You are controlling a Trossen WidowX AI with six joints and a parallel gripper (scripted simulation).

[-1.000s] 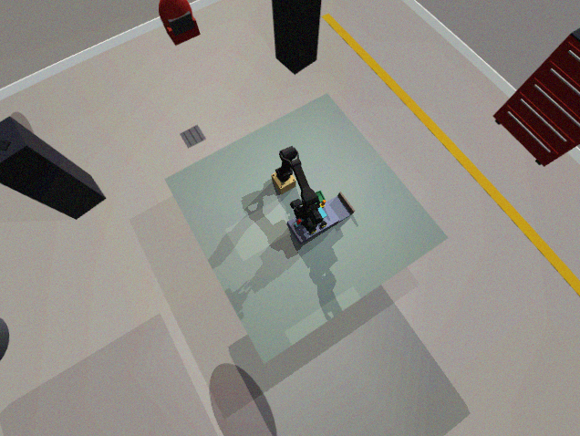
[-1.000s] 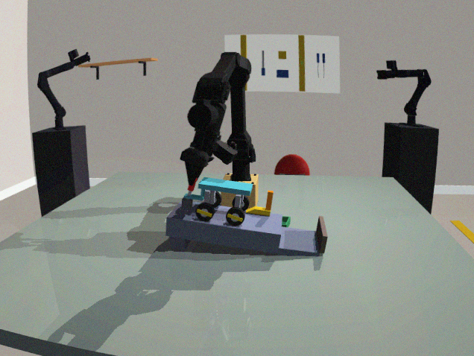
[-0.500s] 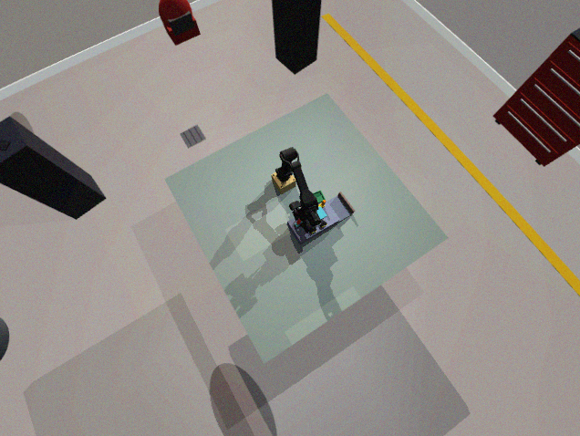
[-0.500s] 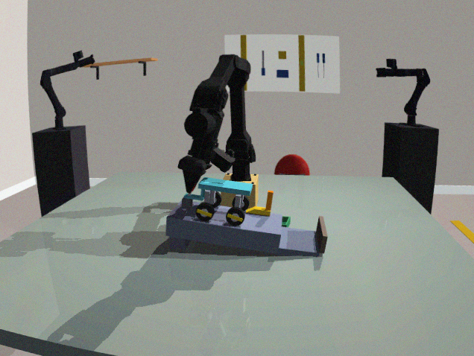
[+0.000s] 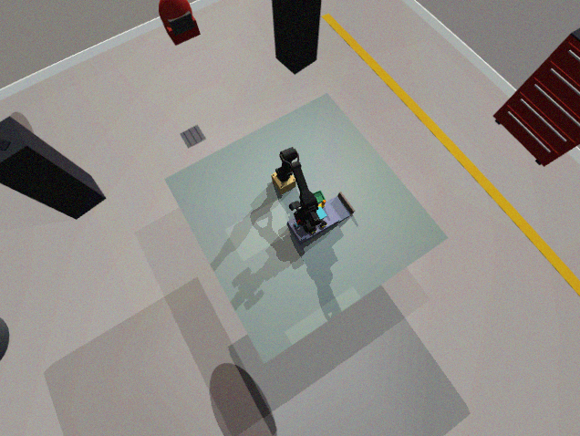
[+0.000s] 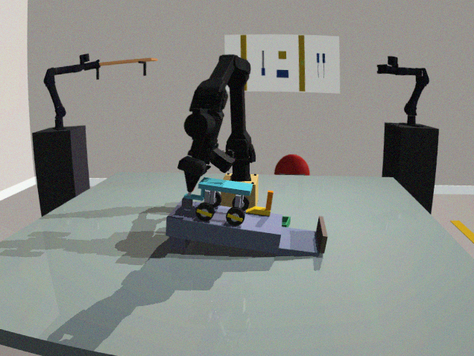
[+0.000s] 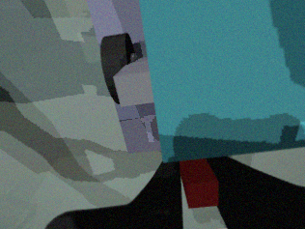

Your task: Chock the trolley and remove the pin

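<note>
The yellow chock is 180 mm to the left of my gripper tip, 50 mm below it and 10 mm behind it. The rest, counted from my gripper tip: red-headed stop pin (right at my gripper tip); then purple ramp (90 mm to the left, 80 mm below, 30 mm ahead); then trolley (90 mm to the left, 30 mm ahead, 20 mm below).
</note>
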